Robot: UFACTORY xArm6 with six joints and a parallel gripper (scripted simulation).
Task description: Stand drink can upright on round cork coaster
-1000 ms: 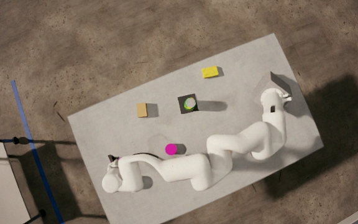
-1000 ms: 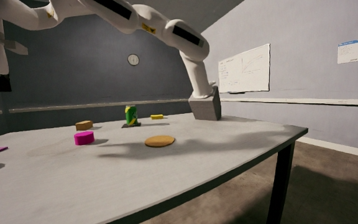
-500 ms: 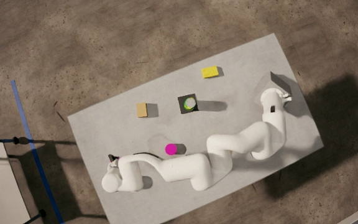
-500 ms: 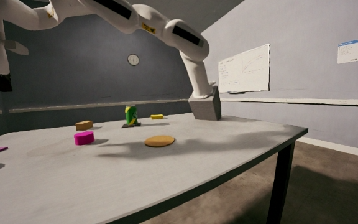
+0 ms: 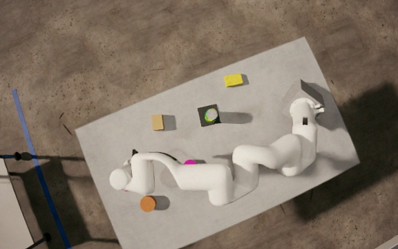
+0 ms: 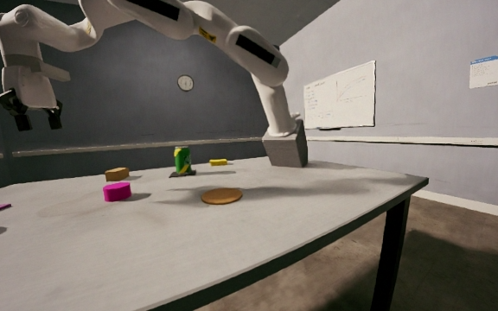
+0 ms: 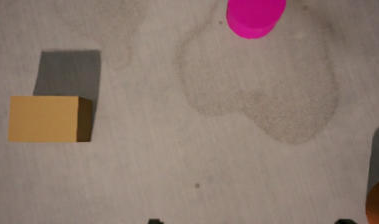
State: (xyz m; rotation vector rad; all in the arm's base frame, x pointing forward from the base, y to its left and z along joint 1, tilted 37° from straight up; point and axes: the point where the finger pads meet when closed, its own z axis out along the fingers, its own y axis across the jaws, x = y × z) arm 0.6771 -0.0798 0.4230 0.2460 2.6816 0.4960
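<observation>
The dark square coaster is 360 mm behind my hand, 210 mm below it and 180 mm to the right of it. From my hand the other things lie so: magenta disc 210 mm behind, 190 mm below, 50 mm to the left; then tan block 200 mm to the right, 190 mm below, 90 mm behind; then flat purple square 210 mm below, 120 mm ahead, 80 mm to the left.
</observation>
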